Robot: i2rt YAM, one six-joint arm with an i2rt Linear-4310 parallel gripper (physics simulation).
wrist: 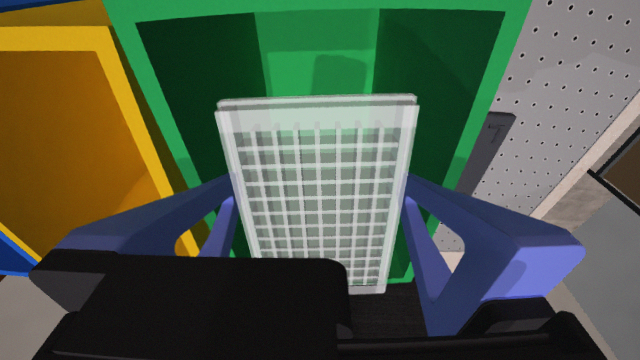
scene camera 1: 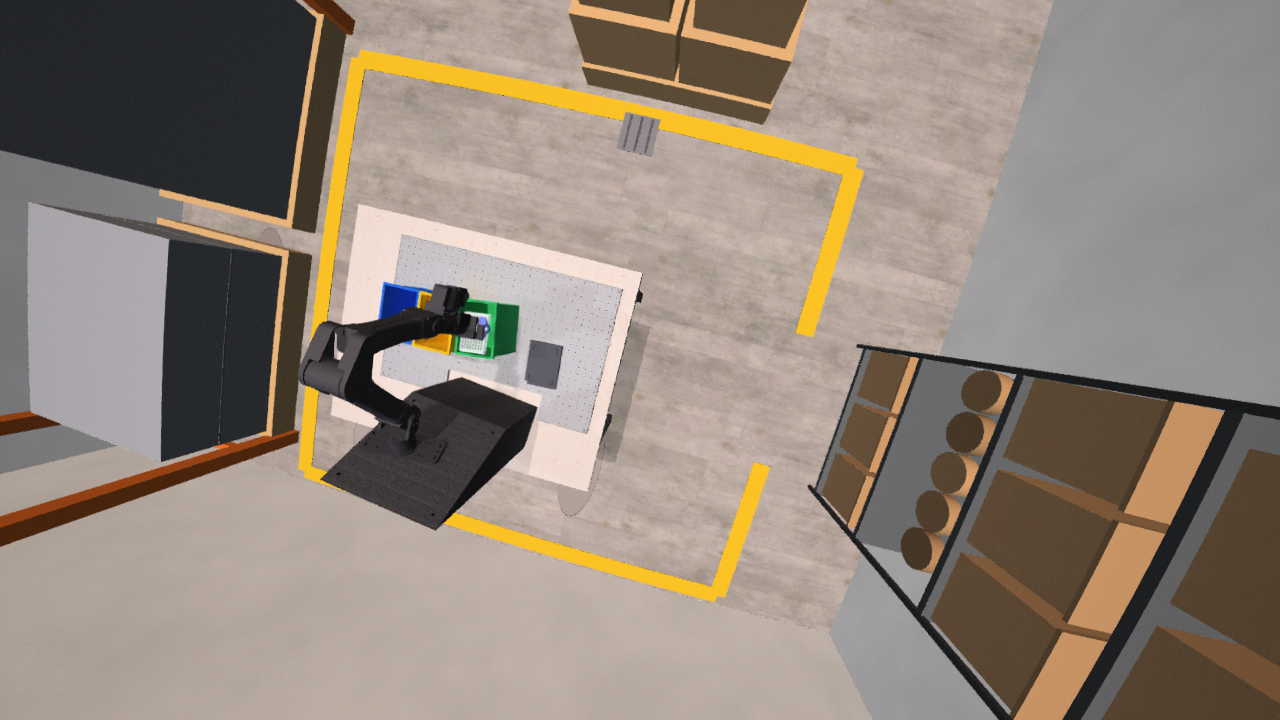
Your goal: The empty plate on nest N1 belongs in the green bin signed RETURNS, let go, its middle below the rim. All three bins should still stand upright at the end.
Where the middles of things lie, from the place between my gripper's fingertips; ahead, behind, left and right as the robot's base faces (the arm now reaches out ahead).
Now: the green bin [scene camera 1: 502, 338] 8 cm below my hand. From my hand the other things lie so: gridded plate [wrist: 314, 176] (2 cm behind, 1 cm above); yellow bin [scene camera 1: 442, 343] (1 cm ahead, 14 cm to the left, 8 cm below); dark grey nest pad [scene camera 1: 543, 365] (14 cm behind, 15 cm to the right, 16 cm below).
